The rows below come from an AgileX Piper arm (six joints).
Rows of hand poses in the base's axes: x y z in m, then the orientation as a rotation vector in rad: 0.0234, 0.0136, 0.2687, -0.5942, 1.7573, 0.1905; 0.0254, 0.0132, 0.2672, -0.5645, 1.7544, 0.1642; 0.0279, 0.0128, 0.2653, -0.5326, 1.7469, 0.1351; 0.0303, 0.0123, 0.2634, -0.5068, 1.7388, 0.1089; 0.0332, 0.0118, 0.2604, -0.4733, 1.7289, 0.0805; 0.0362, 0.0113, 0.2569, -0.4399, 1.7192, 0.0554; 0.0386, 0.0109, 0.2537, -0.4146, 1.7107, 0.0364; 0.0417, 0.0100, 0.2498, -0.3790, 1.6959, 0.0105; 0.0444, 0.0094, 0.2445, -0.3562, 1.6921, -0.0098; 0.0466, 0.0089, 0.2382, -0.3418, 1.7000, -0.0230; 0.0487, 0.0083, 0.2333, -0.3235, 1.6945, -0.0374; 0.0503, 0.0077, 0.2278, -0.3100, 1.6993, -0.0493; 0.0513, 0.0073, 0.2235, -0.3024, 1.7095, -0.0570; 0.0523, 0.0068, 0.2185, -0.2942, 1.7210, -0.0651; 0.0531, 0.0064, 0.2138, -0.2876, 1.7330, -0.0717
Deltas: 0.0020, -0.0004, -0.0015, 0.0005, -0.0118, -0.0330; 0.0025, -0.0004, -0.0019, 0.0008, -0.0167, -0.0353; 0.0024, -0.0005, -0.0019, -0.0008, -0.0158, -0.0298; 0.0029, -0.0005, -0.0030, 0.0023, -0.0183, -0.0359; 0.0030, -0.0005, -0.0035, 0.0043, -0.0171, -0.0343; 0.0024, -0.0004, -0.0032, 0.0033, -0.0138, -0.0259; 0.0031, -0.0009, -0.0039, 0.0055, -0.0217, -0.0358; 0.0027, -0.0006, -0.0053, 0.0005, -0.0086, -0.0260; 0.0022, -0.0005, -0.0063, -0.0008, 0.0047, -0.0181; 0.0021, -0.0006, -0.0049, 0.0016, -0.0089, -0.0195; 0.0016, -0.0006, -0.0055, -0.0002, 0.0021, -0.0163; 0.0010, -0.0004, -0.0043, -0.0012, 0.0085, -0.0107; 0.0010, -0.0005, -0.0050, -0.0012, 0.0097, -0.0115; 0.0008, -0.0004, -0.0047, -0.0012, 0.0106, -0.0096
